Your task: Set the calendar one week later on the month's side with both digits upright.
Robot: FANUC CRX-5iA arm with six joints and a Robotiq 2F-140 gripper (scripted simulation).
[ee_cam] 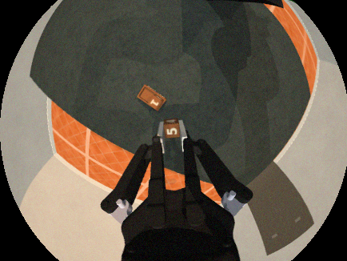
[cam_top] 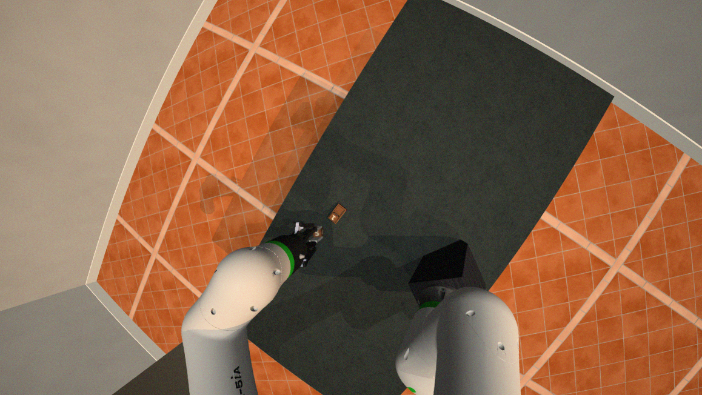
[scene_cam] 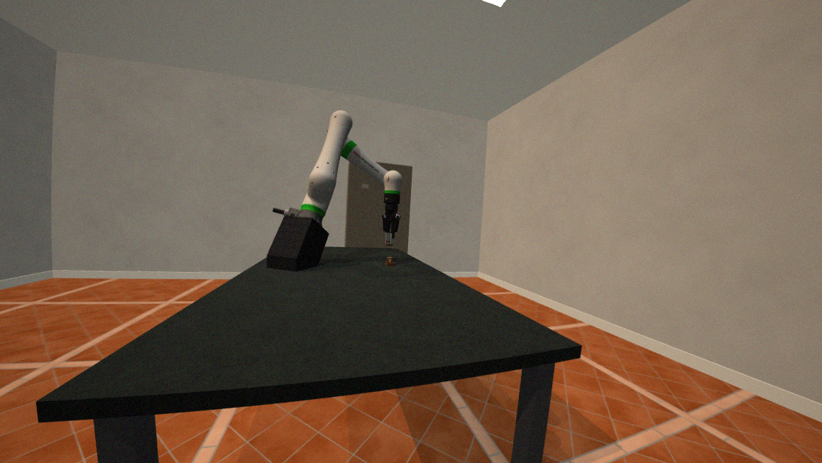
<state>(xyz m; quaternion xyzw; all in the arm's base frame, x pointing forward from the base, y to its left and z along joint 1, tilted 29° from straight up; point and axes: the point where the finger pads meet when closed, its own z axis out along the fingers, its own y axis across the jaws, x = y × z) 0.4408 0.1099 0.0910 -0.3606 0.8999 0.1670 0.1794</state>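
Right now the brown tray is 70 mm to the right of my hand and 140 mm below it. Also, from my hand: brown cube: 30 mm below.
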